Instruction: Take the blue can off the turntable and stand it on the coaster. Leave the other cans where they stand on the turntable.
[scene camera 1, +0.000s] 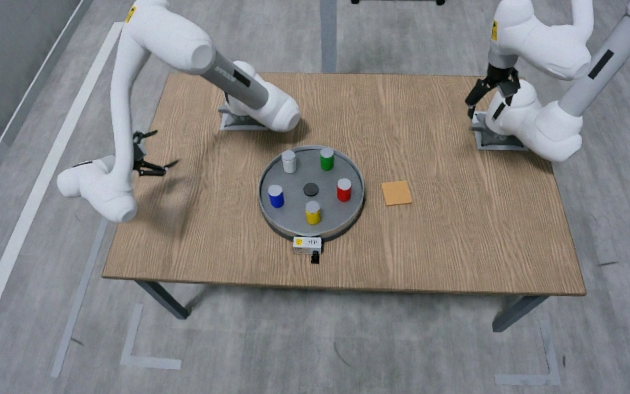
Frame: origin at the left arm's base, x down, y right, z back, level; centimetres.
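Where they show: left gripper, fingertip midpoint: (488, 110); right gripper, fingertip midpoint: (166, 147); left arm's base, link origin: (498, 130); right arm's base, link origin: (246, 111).
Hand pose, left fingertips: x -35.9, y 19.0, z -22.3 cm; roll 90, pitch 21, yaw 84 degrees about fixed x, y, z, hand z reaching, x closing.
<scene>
Each offset is from my left fingertips to the top centre of the thing. "pt": to the spot under its first point. Level surfaces: height alone.
The blue can @[dx +21.8, dy +75.8, dz -22.0 cm] (276, 196) stands upright on the left part of the round grey turntable @[pt dx +30.7, dy +61.8, dz -33.7 cm] (311, 230). A white can @[dx +21.8, dy +72.3, dz -5.5 cm] (289, 162), a green can @[dx +21.8, dy +57.2, dz -3.7 cm] (327, 159), a red can @[dx +21.8, dy +50.1, dz -18.3 cm] (344, 190) and a yellow can @[dx +21.8, dy +61.4, dz -28.7 cm] (313, 213) also stand on it. The orange square coaster @[dx +34.7, dy +28.9, dz -13.2 cm] (396, 193) lies flat on the table to the right of the turntable, with no can on it. My right gripper (166, 147) is open and empty above the table's left side, well left of the blue can. My left gripper (490, 105) is open and empty near the back right, far from the coaster.
A dark round knob @[pt dx +29.8, dy +62.9, dz -16.0 cm] (311, 189) is at the turntable's centre. A small white box @[pt dx +30.1, dy +62.9, dz -39.8 cm] (307, 244) with a black piece sits at the turntable's front edge. The arm bases stand along the back of the wooden table @[dx +36.0 cm] (450, 240).
</scene>
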